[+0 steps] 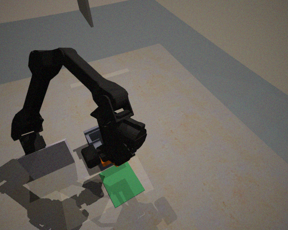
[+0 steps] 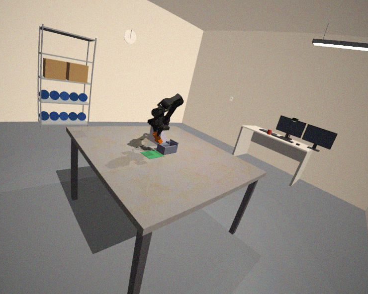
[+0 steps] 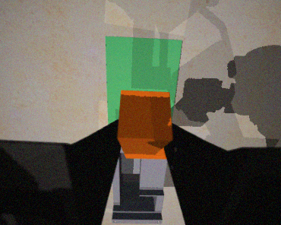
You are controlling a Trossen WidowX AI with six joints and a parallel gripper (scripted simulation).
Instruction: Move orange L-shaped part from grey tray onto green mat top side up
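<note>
Right now the green mat is 170 mm below my gripper tip. Round my gripper tip: orange L-shaped part 30 mm to the left, 30 mm below, 10 mm behind.
</note>
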